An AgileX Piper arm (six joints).
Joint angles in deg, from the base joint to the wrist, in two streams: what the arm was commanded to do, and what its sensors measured. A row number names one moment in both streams.
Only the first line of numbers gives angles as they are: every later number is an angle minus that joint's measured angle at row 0.
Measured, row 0:
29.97, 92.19, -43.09, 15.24, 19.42, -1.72
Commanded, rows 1 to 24:
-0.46, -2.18, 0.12, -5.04, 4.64, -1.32
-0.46, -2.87, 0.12, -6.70, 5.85, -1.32
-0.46, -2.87, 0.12, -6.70, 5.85, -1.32
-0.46, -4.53, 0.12, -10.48, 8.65, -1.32
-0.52, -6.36, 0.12, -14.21, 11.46, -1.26
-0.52, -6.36, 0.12, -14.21, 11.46, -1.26
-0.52, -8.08, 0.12, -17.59, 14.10, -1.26
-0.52, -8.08, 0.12, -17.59, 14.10, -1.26
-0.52, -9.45, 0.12, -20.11, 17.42, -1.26
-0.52, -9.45, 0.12, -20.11, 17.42, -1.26
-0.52, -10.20, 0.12, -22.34, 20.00, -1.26
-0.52, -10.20, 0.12, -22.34, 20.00, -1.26
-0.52, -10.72, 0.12, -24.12, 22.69, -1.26
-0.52, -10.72, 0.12, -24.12, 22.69, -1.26
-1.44, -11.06, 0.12, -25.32, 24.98, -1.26
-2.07, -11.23, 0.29, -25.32, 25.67, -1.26
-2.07, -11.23, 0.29, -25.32, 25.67, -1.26
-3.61, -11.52, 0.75, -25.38, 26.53, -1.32
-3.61, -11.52, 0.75, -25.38, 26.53, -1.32
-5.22, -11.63, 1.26, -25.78, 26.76, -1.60
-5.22, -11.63, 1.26, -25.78, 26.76, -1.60
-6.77, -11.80, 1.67, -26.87, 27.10, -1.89
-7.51, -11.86, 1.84, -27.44, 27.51, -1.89
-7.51, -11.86, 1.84, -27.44, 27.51, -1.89
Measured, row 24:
-6.19, -11.29, 1.21, -26.24, 26.36, -1.09
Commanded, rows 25 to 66:
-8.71, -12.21, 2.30, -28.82, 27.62, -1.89
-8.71, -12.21, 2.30, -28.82, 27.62, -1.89
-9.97, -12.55, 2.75, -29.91, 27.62, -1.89
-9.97, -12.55, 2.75, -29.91, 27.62, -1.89
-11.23, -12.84, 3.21, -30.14, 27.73, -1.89
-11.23, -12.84, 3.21, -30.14, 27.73, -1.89
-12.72, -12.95, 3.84, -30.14, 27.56, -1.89
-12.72, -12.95, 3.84, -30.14, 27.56, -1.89
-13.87, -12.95, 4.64, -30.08, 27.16, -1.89
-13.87, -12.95, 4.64, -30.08, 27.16, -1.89
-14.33, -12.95, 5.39, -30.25, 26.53, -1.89
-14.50, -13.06, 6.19, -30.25, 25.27, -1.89
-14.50, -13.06, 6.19, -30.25, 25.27, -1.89
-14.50, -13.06, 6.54, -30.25, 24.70, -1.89
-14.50, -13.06, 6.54, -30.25, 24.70, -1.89
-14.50, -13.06, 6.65, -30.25, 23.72, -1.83
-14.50, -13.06, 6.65, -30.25, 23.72, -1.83
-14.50, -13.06, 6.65, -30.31, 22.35, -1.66
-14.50, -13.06, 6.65, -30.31, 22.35, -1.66
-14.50, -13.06, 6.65, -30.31, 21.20, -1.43
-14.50, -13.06, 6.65, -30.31, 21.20, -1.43
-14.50, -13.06, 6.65, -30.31, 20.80, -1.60
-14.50, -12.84, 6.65, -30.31, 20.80, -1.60
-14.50, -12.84, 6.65, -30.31, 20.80, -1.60
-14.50, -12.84, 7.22, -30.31, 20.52, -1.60
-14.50, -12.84, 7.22, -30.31, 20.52, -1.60
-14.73, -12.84, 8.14, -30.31, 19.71, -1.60
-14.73, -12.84, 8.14, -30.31, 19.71, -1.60
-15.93, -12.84, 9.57, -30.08, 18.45, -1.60
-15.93, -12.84, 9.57, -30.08, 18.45, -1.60
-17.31, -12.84, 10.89, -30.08, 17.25, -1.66
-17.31, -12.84, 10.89, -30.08, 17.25, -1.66
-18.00, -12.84, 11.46, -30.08, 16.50, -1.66
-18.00, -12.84, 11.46, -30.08, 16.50, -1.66
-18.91, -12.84, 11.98, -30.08, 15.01, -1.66
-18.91, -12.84, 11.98, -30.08, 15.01, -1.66
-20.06, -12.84, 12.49, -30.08, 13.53, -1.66
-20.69, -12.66, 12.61, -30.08, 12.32, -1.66
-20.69, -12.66, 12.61, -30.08, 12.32, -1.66
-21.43, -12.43, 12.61, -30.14, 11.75, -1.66
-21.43, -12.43, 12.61, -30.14, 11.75, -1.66
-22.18, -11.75, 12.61, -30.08, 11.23, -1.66
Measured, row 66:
-21.03, -12.61, 12.15, -29.91, 12.32, -1.32
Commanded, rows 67 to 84:
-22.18, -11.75, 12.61, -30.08, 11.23, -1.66
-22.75, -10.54, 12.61, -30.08, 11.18, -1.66
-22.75, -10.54, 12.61, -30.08, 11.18, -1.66
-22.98, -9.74, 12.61, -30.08, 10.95, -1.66
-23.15, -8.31, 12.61, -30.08, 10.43, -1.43
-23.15, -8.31, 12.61, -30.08, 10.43, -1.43
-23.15, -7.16, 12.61, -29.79, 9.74, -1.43
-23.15, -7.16, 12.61, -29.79, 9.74, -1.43
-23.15, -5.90, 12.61, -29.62, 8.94, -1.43
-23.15, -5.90, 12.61, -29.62, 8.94, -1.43
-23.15, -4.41, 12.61, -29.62, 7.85, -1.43
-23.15, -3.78, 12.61, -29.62, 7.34, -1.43
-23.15, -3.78, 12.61, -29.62, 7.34, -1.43
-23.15, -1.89, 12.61, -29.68, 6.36, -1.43
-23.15, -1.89, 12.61, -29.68, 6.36, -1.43
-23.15, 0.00, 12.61, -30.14, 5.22, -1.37
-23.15, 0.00, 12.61, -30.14, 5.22, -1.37
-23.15, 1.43, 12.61, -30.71, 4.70, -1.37
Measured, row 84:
-22.81, -0.69, 12.44, -29.56, 5.96, -1.26
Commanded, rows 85 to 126:
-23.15, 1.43, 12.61, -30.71, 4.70, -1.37
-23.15, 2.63, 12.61, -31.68, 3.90, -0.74
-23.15, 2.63, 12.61, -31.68, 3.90, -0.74
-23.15, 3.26, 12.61, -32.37, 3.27, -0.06
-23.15, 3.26, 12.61, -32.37, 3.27, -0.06
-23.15, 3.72, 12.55, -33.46, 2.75, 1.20
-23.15, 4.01, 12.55, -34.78, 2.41, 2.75
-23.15, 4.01, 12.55, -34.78, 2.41, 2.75
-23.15, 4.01, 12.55, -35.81, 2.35, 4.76
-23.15, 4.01, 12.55, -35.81, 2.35, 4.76
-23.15, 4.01, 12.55, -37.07, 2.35, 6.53
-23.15, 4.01, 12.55, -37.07, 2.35, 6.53
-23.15, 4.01, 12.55, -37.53, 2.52, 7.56
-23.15, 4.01, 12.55, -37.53, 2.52, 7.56
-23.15, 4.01, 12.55, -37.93, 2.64, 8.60
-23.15, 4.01, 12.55, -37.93, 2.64, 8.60
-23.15, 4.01, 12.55, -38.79, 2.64, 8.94
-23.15, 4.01, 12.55, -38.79, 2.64, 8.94
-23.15, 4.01, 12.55, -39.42, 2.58, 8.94
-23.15, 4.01, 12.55, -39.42, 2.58, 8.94
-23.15, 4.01, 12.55, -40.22, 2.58, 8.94
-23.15, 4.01, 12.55, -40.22, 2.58, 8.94
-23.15, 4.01, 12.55, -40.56, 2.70, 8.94
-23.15, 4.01, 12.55, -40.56, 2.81, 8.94
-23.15, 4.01, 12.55, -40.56, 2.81, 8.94
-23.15, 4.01, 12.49, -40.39, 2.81, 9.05
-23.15, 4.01, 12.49, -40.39, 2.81, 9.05
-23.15, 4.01, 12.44, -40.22, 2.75, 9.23
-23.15, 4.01, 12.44, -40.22, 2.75, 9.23
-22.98, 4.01, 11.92, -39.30, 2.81, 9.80
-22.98, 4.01, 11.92, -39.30, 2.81, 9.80
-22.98, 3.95, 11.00, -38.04, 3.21, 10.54
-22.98, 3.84, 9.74, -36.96, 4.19, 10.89
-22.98, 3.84, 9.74, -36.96, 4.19, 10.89
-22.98, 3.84, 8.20, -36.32, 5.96, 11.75
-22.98, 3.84, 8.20, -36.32, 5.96, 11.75
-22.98, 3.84, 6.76, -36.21, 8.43, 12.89
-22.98, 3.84, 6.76, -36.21, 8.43, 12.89
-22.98, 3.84, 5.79, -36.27, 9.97, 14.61
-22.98, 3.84, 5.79, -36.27, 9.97, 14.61
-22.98, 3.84, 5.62, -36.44, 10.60, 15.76
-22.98, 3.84, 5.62, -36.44, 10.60, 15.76
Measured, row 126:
-22.69, 3.61, 6.13, -36.55, 8.88, 13.52
